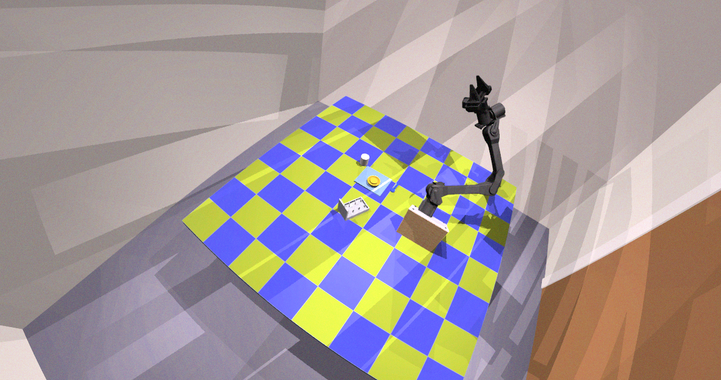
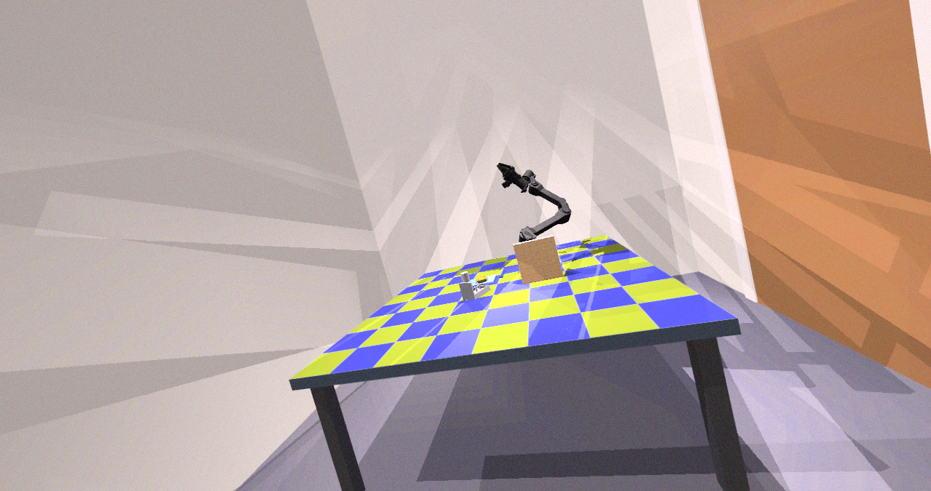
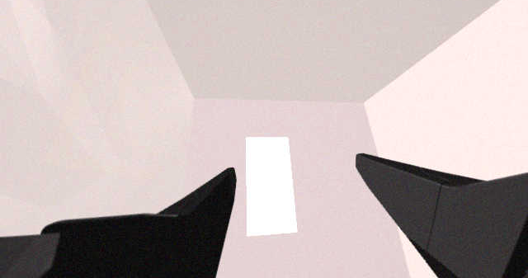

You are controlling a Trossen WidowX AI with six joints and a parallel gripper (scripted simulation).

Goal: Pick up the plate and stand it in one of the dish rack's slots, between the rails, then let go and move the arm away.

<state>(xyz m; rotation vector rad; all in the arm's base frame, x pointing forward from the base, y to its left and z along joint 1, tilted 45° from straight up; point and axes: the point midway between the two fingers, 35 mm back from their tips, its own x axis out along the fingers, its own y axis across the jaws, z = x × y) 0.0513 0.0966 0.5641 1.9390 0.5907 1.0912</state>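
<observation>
The plate lies 58 cm below my gripper tip, 26 cm to the left of it and 19 cm ahead of it. The rest, counted from my gripper tip: dish rack (57 cm below, 45 cm to the left, 17 cm ahead); then blue bar (59 cm below, 21 cm to the left, 9 cm ahead).
</observation>
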